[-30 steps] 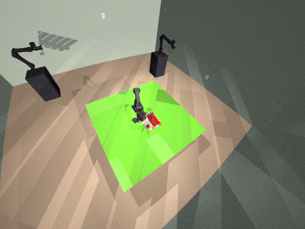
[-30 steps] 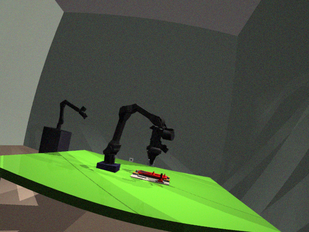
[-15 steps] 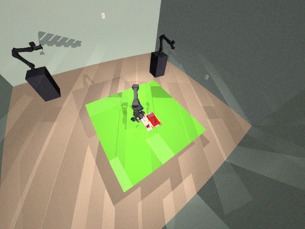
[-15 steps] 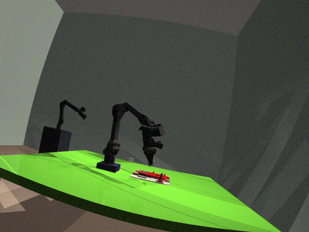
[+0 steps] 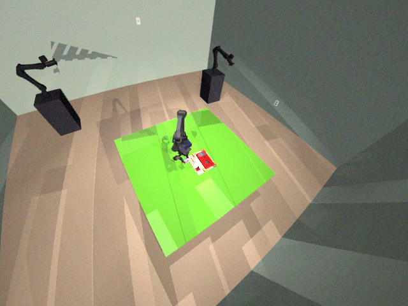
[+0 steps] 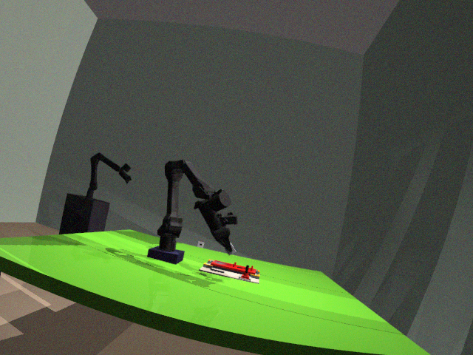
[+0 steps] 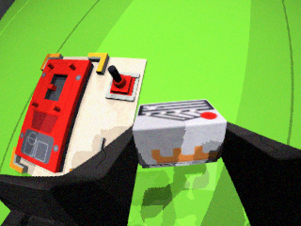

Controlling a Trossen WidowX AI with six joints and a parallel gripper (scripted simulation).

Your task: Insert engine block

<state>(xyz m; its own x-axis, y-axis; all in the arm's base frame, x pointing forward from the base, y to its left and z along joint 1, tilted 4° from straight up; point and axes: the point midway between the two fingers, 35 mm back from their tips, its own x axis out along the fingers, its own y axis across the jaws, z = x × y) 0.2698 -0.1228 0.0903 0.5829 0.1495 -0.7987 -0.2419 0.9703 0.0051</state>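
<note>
Now: the black peg 90 mm to the left of my gripper tip, 80 mm below it and 70 mm ahead of it. Also, from my gripper tip: engine block right at my gripper tip; then beige base plate 190 mm to the left, 110 mm below, 20 mm ahead.
</note>
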